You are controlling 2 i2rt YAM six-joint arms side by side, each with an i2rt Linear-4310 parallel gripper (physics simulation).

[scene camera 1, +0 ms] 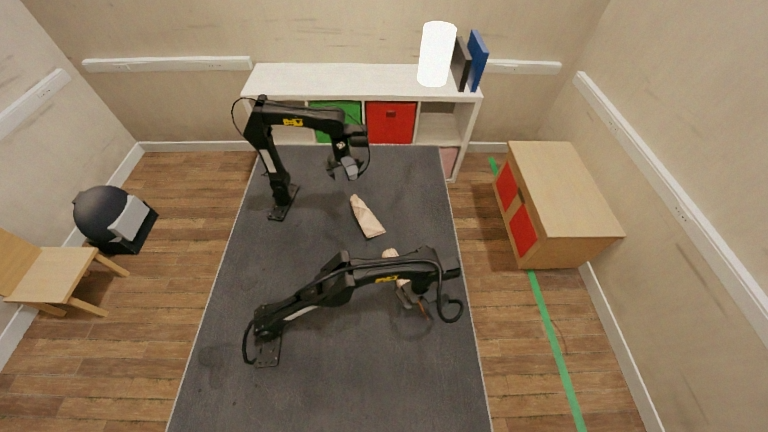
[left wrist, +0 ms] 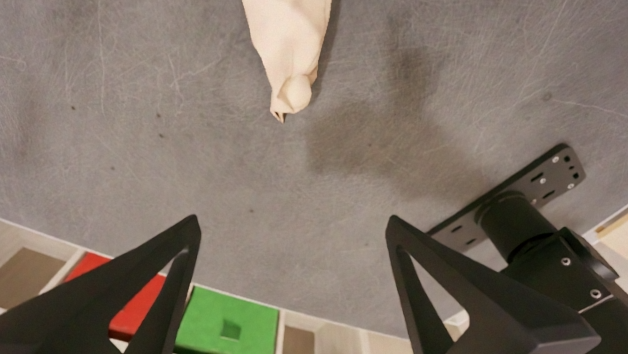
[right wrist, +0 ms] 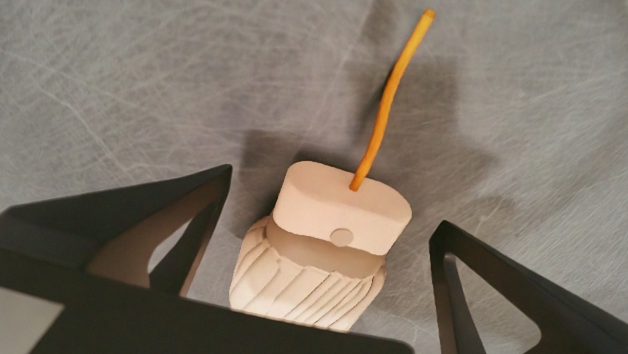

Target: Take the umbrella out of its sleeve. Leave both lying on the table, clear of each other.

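Note:
The pale peach sleeve [scene camera 1: 367, 217] [left wrist: 290, 40] lies flat on the grey table, its narrow end toward the left gripper. The umbrella lies apart from it, nearer the front. In scene camera 1 the umbrella's pale far end [scene camera 1: 390, 252] shows behind the right arm. The right wrist view shows its peach handle [right wrist: 342, 210], pleated canopy [right wrist: 305, 285] and orange strap [right wrist: 387, 102]. My left gripper [scene camera 1: 343, 171] [left wrist: 295, 224] is open and raised beyond the sleeve's narrow end. My right gripper [right wrist: 338, 205] is open, with its fingers apart on both sides of the umbrella's handle end.
The right arm [scene camera 1: 349, 282] spans over the umbrella and hides its middle. A white shelf unit [scene camera 1: 332, 80] with green [scene camera 1: 343, 115] and red [scene camera 1: 390, 122] bins stands behind the table's far edge. A wooden cabinet [scene camera 1: 569, 193] stands off the table's right side.

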